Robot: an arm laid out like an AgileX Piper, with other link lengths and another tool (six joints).
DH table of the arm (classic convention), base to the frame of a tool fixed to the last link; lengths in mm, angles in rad. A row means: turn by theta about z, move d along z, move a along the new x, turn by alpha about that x. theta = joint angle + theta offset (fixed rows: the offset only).
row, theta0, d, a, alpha
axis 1, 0, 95.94, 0, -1.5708
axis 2, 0.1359, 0, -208.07, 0
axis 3, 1.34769, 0, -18.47, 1.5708
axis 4, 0, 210.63, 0, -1.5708
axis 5, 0, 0, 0, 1.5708
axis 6, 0.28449, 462.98, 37.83, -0.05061
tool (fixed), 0, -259.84, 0, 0
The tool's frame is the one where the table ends.
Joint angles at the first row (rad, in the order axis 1, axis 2, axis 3, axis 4, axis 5, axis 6):
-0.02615 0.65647 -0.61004 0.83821 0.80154 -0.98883
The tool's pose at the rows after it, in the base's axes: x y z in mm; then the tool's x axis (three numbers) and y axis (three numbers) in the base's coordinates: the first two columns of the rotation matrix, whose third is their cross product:
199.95 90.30 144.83 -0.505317 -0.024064 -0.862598 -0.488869 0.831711 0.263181
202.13 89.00 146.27 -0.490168 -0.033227 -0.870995 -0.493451 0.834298 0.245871
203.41 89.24 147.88 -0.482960 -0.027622 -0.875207 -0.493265 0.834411 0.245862
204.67 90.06 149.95 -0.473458 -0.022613 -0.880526 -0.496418 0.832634 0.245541
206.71 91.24 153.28 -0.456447 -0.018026 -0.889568 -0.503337 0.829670 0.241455
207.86 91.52 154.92 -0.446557 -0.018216 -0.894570 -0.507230 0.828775 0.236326
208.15 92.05 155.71 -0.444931 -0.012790 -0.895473 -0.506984 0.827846 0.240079
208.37 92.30 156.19 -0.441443 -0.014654 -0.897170 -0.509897 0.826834 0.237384
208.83 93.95 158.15 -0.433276 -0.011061 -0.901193 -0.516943 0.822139 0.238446
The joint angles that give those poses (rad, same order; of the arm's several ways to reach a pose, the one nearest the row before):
-0.02610 0.65649 -0.61007 0.84214 0.79179 -0.99534
-0.02620 0.65649 -0.61004 0.84584 0.78049 -1.01473
-0.02616 0.65650 -0.61005 0.85519 0.77287 -1.02078
-0.02618 0.65646 -0.61004 0.87008 0.76623 -1.03270
-0.02610 0.65646 -0.61003 0.89424 0.75597 -1.05611
-0.02613 0.65644 -0.61003 0.90535 0.75029 -1.07010
-0.02621 0.65645 -0.61002 0.91181 0.74848 -1.07119
-0.02615 0.65646 -0.61005 0.91598 0.74801 -1.07782
-0.02612 0.65646 -0.61006 0.93457 0.74721 -1.09314

